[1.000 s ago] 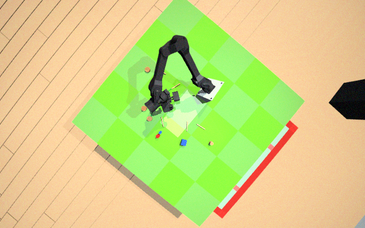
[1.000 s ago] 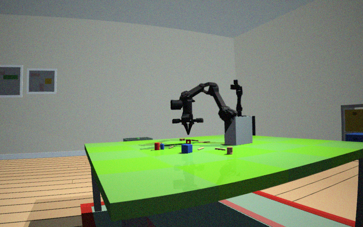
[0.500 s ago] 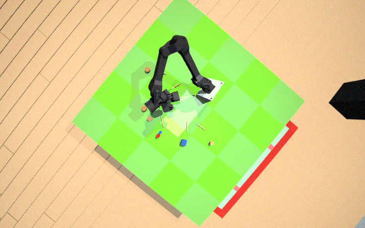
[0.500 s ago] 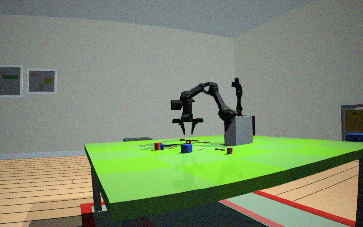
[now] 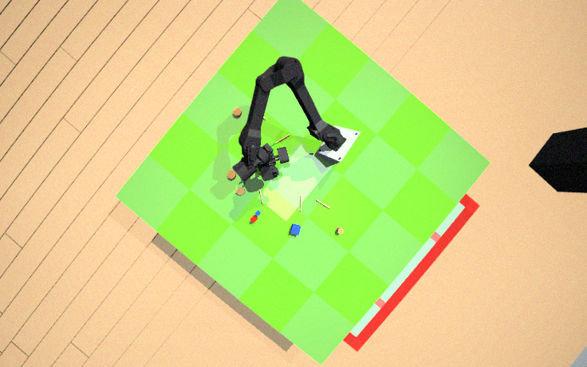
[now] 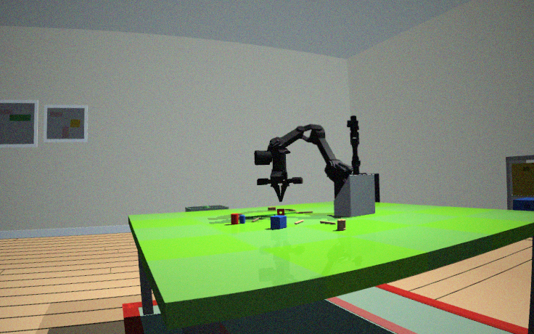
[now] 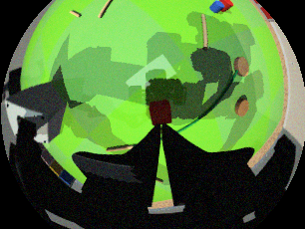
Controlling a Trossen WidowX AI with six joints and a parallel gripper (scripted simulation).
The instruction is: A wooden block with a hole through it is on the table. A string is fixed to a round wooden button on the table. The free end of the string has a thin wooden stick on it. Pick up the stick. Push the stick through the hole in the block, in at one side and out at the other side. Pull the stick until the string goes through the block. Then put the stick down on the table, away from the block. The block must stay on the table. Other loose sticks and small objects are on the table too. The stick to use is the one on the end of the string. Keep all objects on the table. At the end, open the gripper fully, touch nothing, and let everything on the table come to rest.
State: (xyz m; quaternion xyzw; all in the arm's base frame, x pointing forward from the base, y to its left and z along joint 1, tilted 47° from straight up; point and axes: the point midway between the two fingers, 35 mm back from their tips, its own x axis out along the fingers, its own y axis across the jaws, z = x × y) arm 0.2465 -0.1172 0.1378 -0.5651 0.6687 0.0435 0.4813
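Now: the red block 5 cm below my gripper tip. From my gripper tip the other things lie so: red cylinder 25 cm ahead, 11 cm to the left, 4 cm below; then thin wooden stick 11 cm behind, 3 cm to the right, 6 cm below; then round wooden button 19 cm ahead, 2 cm to the right, 5 cm below.
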